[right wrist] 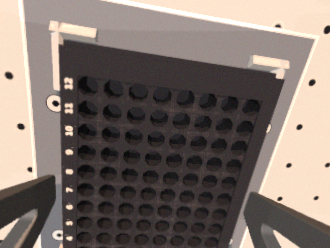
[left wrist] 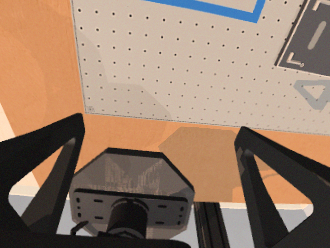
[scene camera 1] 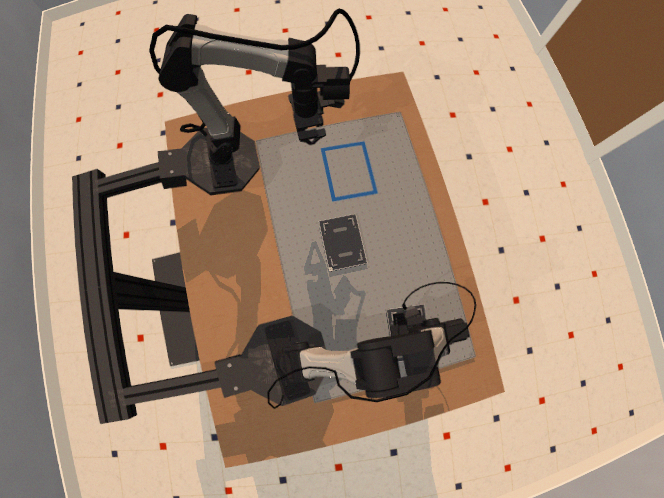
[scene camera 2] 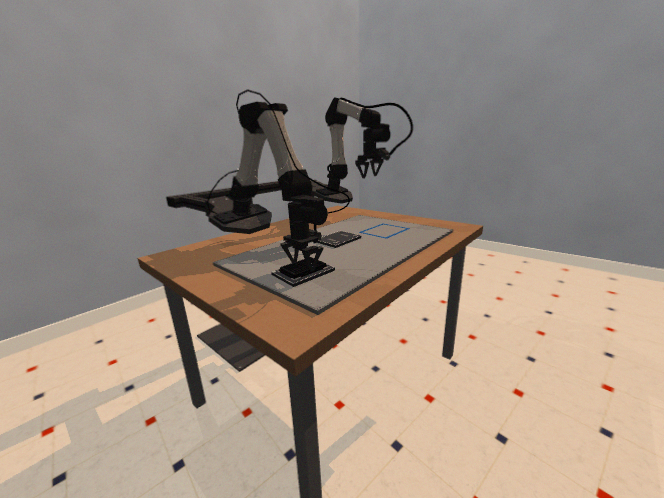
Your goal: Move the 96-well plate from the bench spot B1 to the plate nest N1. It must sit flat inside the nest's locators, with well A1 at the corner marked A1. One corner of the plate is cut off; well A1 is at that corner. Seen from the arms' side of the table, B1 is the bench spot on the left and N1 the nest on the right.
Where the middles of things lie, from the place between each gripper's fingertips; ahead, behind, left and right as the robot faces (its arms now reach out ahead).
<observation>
I see my right gripper (scene camera 2: 303, 267) 10 mm above the black 96-well plate (right wrist: 171, 146). From my right hand the other things lie so: dark nest (scene camera 1: 335, 243): 90 mm behind, 330 mm to the left, 20 mm below; then nest N1 (right wrist: 178, 36): 20 mm below.
The dark nest is 280 mm to the right of my left hand (scene camera 1: 307, 129), 230 mm below it and 10 mm ahead of it. Round my left hand: nest N1: 620 mm to the right, 230 mm below, 100 mm ahead; then black 96-well plate: 620 mm to the right, 220 mm below, 100 mm ahead.
</observation>
